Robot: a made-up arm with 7 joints. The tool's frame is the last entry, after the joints. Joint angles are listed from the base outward. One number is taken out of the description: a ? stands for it. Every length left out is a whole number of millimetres.
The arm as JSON. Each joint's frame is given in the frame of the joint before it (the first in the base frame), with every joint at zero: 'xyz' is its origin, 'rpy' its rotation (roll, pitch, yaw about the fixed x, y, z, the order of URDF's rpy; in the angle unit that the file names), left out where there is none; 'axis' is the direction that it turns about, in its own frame. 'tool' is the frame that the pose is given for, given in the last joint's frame.
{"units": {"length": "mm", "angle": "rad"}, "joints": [
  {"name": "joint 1", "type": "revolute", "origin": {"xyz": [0.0, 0.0, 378.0]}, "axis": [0.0, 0.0, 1.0]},
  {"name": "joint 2", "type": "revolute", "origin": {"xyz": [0.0, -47.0, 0.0]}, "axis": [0.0, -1.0, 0.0]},
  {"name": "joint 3", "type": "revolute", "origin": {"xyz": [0.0, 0.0, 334.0]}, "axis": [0.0, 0.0, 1.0]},
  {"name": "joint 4", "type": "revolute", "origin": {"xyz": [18.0, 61.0, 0.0]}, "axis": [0.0, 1.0, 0.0]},
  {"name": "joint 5", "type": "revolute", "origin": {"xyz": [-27.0, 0.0, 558.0]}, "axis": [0.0, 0.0, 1.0]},
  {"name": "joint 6", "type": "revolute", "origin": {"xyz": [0.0, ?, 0.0]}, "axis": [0.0, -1.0, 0.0]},
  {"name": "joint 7", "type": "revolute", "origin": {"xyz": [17.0, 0.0, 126.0]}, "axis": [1.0, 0.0, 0.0]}
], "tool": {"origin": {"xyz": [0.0, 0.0, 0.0], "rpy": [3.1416, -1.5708, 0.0]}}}
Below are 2 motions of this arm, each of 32 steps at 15 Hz.
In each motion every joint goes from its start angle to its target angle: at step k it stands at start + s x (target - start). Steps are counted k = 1, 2, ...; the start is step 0. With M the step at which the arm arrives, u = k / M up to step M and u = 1 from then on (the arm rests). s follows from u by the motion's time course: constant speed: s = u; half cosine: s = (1 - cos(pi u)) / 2; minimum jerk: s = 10 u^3 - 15 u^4 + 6 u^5.
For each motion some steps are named. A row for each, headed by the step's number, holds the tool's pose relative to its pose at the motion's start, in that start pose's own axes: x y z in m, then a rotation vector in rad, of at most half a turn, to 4 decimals.
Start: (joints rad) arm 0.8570 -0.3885 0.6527 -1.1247 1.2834 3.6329 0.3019
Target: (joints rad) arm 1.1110 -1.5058 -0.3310 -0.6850 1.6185 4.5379 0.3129
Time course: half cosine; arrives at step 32
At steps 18, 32:
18: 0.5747 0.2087 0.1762 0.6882 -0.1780 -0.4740
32: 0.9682 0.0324 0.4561 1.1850 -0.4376 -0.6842

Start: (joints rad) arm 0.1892 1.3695 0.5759 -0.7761 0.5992 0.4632 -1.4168
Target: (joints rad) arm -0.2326 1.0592 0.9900 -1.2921 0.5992 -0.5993 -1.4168
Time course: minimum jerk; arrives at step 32
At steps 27, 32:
27: -0.1166 -0.1964 0.0804 0.9325 0.0577 0.1343
32: -0.1205 -0.2034 0.0797 0.9599 0.0565 0.1367

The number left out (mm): -130.0
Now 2 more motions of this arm.
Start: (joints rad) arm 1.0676 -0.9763 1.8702 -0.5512 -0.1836 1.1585 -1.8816
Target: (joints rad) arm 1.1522 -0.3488 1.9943 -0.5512 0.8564 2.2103 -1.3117
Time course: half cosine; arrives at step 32
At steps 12, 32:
12: 0.1204 -0.0576 -0.0053 -0.2892 0.1781 0.5900
32: 0.4784 -0.1806 -0.1214 -0.4729 0.1303 2.0606

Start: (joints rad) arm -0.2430 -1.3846 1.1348 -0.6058 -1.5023 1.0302 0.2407
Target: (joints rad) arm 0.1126 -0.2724 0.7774 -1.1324 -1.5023 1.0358 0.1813
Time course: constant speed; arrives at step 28
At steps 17, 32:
17: 0.2419 0.3489 -0.4847 -0.0477 0.6194 0.5411
32: 0.0655 0.6611 -0.6819 -0.1312 0.8580 1.0446

